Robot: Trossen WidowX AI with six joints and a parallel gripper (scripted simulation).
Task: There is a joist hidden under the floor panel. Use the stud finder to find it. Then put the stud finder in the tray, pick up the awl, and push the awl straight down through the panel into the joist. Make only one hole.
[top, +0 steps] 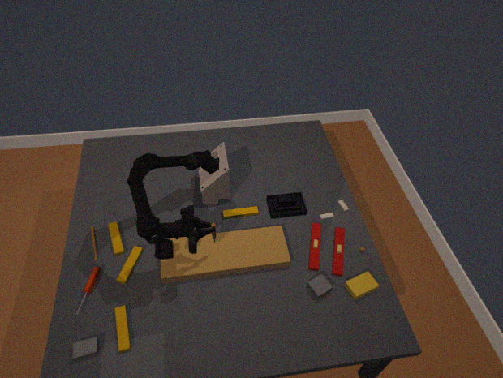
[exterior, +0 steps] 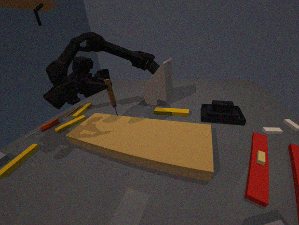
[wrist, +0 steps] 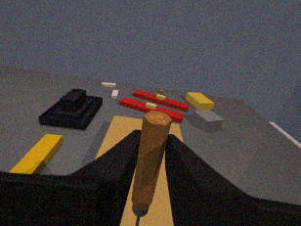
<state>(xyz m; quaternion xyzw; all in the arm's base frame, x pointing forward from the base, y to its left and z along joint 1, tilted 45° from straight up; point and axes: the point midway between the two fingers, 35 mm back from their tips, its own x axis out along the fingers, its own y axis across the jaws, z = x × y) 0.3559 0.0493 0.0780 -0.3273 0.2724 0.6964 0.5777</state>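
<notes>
Right now my gripper tip is 60 mm above the awl. Also, from my gripper tip: stud finder 260 mm behind, 330 mm to the left, 160 mm below; black tray 260 mm behind, 320 mm to the left, 190 mm below; square indicator light 260 mm behind, 350 mm to the left, 140 mm below.
</notes>
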